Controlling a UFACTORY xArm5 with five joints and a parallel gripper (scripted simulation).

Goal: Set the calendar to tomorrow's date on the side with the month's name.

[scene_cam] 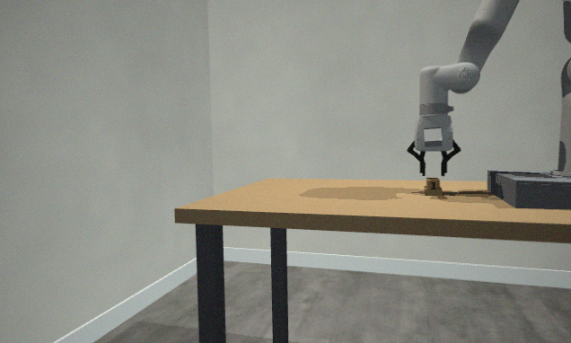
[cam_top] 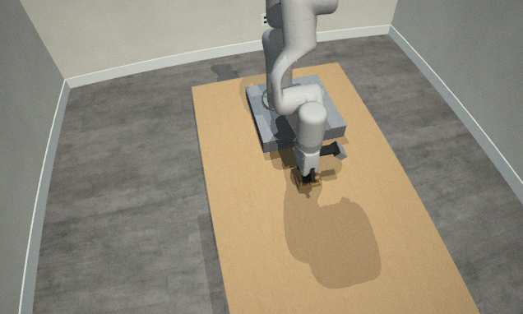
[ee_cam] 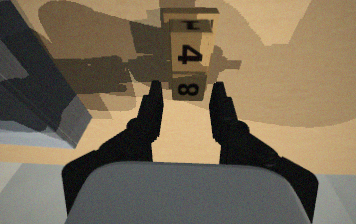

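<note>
Now: the wooden cube 40 mm below my hand. Also, from my hand: wooden tray (20 mm to the left, 60 mm below).
</note>
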